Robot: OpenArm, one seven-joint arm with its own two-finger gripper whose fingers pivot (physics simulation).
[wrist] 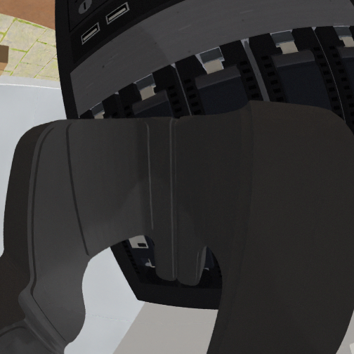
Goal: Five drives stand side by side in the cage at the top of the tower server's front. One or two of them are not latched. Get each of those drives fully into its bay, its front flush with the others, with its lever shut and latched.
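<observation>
My gripper [186, 202] is shut, its two fingertips together in front of the lower part of the drive cage, with no object seen between them. Five drives stand side by side in the tower server [165, 47]. Their tops show above the fingers, each with a pale catch: the leftmost drive [98, 111], the second drive [152, 103], the middle drive [222, 92], the fourth drive [300, 80] and the rightmost drive [348, 41], cut by the view's edge. The fingers hide most of the drive fronts and levers, so I cannot tell which drive is unlatched. Whether the tips touch a drive is unclear.
The server's smooth grey front strip and two USB ports [90, 33] [117, 13] are above the cage at the upper left. The cage's dark lower edge [175, 299] runs below the fingertips. A pale surface [112, 287] lies at the left and below.
</observation>
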